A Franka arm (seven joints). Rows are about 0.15 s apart.
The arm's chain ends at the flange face. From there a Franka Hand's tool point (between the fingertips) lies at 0.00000 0.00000 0.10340 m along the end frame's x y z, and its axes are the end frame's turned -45 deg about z.
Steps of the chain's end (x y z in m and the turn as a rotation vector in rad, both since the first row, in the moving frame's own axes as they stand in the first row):
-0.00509, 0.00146, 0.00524, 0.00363, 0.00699, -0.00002
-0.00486, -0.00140, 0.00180, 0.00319, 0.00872, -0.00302
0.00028, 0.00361, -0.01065, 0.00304, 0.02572, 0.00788
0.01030, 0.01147, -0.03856, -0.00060, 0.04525, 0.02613
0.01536, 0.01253, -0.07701, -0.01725, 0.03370, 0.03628
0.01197, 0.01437, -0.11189, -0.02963, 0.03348, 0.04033
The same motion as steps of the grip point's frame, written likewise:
-0.00386, -0.00232, 0.00524, -0.00238, 0.00751, -0.00002
-0.00158, -0.00402, 0.00180, -0.00391, 0.00842, -0.00302
-0.00026, 0.00442, -0.01068, -0.01604, 0.02034, 0.00788
0.00239, 0.01879, -0.03867, -0.03242, 0.03157, 0.02613
0.00314, 0.02347, -0.07708, -0.03603, 0.01163, 0.03628
-0.00151, 0.02324, -0.11199, -0.04463, 0.00272, 0.04033

